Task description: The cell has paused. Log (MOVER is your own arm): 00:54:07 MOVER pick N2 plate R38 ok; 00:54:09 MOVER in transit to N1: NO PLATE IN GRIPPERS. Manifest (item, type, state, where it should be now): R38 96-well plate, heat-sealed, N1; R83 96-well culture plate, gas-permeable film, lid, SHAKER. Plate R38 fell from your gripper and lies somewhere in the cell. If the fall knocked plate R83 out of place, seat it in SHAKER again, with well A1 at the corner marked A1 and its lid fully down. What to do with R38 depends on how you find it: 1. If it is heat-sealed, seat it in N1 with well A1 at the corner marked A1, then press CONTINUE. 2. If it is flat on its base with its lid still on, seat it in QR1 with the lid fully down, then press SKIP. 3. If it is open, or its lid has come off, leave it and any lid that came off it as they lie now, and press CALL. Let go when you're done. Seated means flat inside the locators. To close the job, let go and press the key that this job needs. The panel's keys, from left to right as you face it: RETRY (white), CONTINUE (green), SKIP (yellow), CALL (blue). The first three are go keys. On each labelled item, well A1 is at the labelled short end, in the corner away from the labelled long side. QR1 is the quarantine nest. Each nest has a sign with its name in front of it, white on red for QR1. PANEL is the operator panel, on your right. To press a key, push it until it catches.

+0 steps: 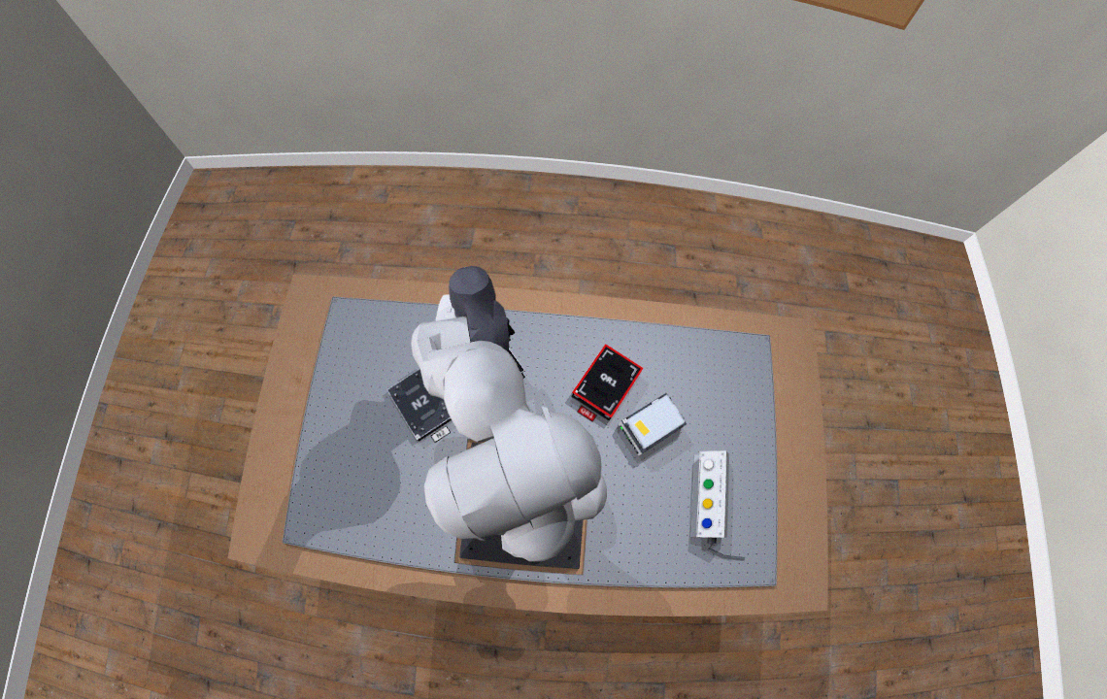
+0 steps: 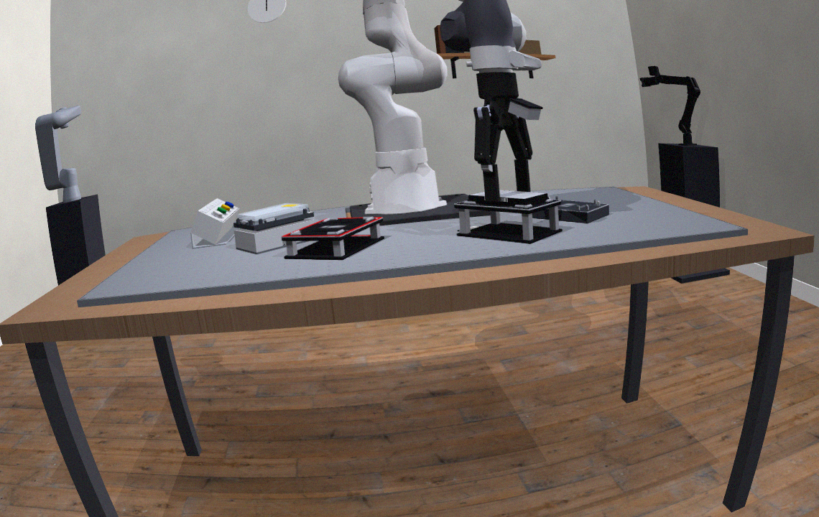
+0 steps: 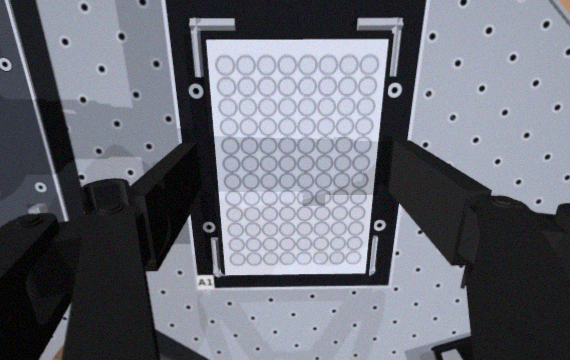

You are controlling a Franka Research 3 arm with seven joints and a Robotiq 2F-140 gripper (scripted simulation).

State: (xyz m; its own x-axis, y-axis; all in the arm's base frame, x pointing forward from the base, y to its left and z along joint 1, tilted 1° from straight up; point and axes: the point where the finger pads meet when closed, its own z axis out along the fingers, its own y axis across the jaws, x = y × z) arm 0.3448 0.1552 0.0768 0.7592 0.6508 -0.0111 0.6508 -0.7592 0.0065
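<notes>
Now: hand 2 cm above the plate R38. From my hand the other things lie so: N1 nest (4 cm below); then QR1 nest (32 cm to the right, 5 cm below, 2 cm behind); then retry key (59 cm to the right, 23 cm behind, 2 cm below).
</notes>
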